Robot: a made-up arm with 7 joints.
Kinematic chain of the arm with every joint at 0, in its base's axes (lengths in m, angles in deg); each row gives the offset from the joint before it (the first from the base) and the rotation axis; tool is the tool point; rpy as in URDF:
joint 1: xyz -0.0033 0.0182 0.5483 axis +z
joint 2: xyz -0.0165 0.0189 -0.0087 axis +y
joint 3: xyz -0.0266 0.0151 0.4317 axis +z
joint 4: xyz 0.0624 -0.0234 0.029 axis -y
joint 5: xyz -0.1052 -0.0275 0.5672 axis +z
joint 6: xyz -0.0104 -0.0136 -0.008 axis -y
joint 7: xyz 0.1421 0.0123 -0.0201 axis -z
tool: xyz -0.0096 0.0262 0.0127 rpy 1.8 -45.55 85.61
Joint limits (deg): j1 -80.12..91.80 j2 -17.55..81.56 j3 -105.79..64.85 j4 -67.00..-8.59 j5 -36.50..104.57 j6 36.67..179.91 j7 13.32..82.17
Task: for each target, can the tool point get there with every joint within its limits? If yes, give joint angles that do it. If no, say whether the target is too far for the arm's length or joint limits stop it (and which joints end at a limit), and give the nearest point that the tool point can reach.
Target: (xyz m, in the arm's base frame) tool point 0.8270 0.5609 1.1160
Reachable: yes | joints 52.74 58.96 -82.35 -32.00 8.92 81.11 52.94
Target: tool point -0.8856 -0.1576 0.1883
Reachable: no: joint limits stop it (at a limit: joint 1, joint 2, joint 4, joint 6, joint 7) | nearest point -0.4646 -0.7767 0.4164 | short by 0.783 m
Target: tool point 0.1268 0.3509 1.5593
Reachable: yes | joints 43.14 -2.49 45.82 -44.46 76.71 166.64 69.66
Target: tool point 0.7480 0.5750 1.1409
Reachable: yes | joints 66.51 53.82 -83.49 -48.52 8.72 97.28 19.28
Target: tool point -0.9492 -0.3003 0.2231
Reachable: no: joint limits stop it (at a limit: joint 1, joint 2, joint 4, joint 6, joint 7) | nearest point -0.4757 -0.7747 0.4435 | short by 0.706 m
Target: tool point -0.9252 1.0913 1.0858
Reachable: no: too far | nearest point -0.6171 0.8585 0.9674 | short by 0.404 m
